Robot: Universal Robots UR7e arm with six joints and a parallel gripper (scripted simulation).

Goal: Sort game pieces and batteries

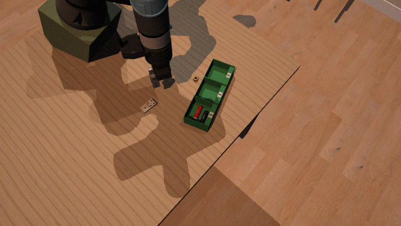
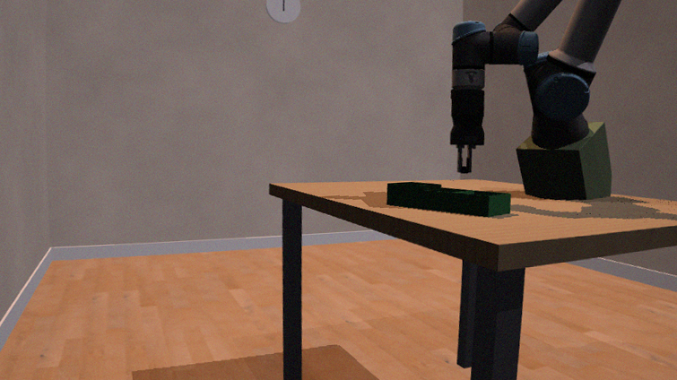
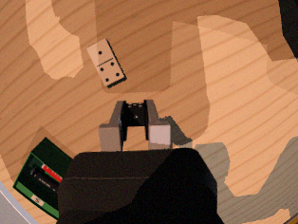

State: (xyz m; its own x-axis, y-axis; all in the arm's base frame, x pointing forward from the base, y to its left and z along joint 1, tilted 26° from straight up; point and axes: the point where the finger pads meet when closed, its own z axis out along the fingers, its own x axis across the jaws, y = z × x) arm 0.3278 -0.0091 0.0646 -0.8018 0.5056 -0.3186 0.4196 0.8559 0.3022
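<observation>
The green three-compartment bin is 14 cm ahead of my hand, 12 cm to the left of it and 6 cm below it. From my hand the other things lie so: brass nut (5 cm ahead, 13 cm to the left, 8 cm below); domino (1 cm ahead, 5 cm to the right, 8 cm below); black die (1 cm below).
</observation>
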